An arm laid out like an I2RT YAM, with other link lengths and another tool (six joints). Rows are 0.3 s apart.
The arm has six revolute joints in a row. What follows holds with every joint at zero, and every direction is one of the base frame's.
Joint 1 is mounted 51.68 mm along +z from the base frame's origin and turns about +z.
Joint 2 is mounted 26.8 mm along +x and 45.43 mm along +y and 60.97 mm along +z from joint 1 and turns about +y.
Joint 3 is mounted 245.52 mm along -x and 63.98 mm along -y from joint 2 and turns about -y.
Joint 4 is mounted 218.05 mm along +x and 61.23 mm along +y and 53.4 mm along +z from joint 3 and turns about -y.
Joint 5 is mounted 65.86 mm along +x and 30.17 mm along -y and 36.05 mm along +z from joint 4 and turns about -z.
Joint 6 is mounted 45.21 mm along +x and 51.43 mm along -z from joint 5 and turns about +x.
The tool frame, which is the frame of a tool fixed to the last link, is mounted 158 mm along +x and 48 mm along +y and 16 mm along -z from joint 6; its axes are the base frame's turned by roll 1.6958, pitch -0.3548 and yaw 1.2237 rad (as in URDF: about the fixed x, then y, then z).
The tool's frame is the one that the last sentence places.
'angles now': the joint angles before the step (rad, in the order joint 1, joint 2, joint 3, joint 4, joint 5, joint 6). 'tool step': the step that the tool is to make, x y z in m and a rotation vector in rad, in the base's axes. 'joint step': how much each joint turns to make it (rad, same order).
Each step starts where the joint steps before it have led.
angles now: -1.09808 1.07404 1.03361 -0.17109 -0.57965 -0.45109
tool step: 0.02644 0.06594 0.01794 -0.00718 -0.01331 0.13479
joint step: 0.21174 -0.07399 0.03012 -0.07742 0.07402 0.02594
